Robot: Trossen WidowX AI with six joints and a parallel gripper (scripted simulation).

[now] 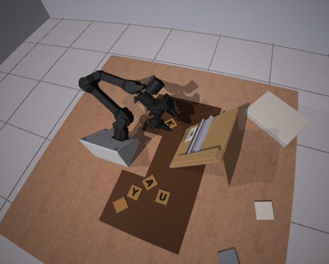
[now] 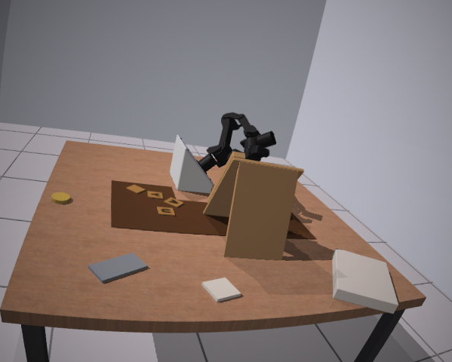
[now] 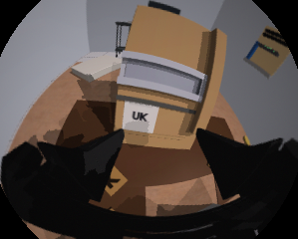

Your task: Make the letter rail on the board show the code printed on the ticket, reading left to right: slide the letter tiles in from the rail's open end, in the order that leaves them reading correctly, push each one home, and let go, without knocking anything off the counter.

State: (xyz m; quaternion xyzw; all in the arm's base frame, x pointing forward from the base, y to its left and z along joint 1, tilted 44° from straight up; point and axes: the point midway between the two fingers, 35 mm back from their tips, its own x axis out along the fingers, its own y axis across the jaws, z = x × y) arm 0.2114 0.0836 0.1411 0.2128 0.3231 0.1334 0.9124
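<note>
Now: gripper tip 70 mm short of the white ticket, 30 mm to the right of it and 80 mm above it. Also, from my gripper tip: dark brown mat: 30 mm behind, 130 mm to the right, 140 mm below; small white pad: 500 mm ahead, 160 mm to the right, 140 mm below; blank tile: 80 mm behind, 420 mm to the right, 140 mm below.
</note>
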